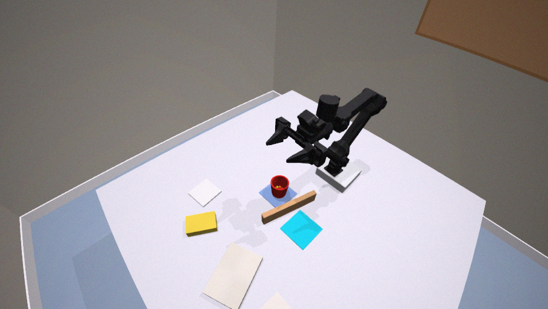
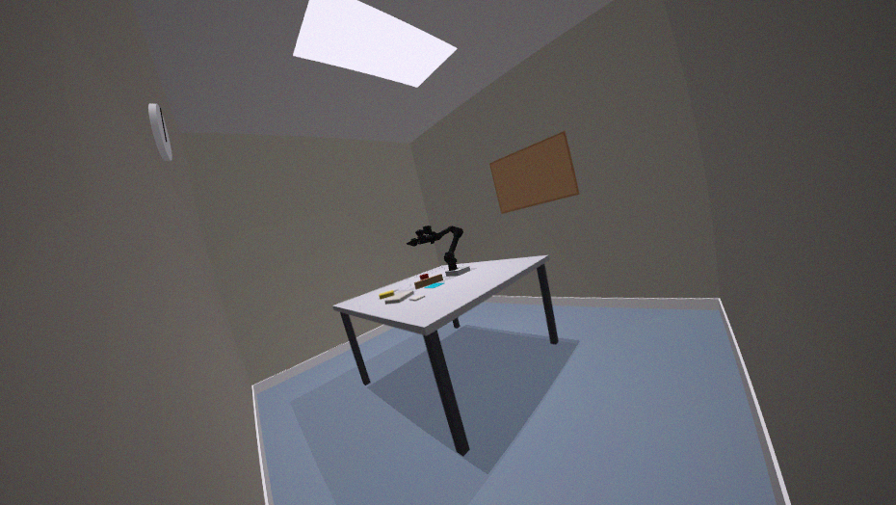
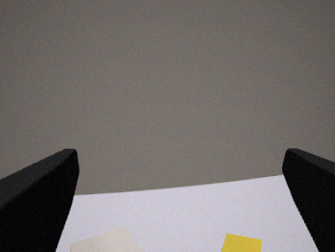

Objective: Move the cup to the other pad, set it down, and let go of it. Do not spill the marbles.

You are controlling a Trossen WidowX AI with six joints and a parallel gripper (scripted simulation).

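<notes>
The red cup lies 320 mm below my gripper tip, 90 mm behind it and 70 mm to the right of it. The rest, counted from my gripper tip: pale blue pad: 360 mm below, 90 mm behind, 70 mm to the right; then green marble: 340 mm below, 90 mm to the right, 90 mm behind; then wooden bar: 340 mm below, 80 mm behind, 20 mm to the left.
</notes>
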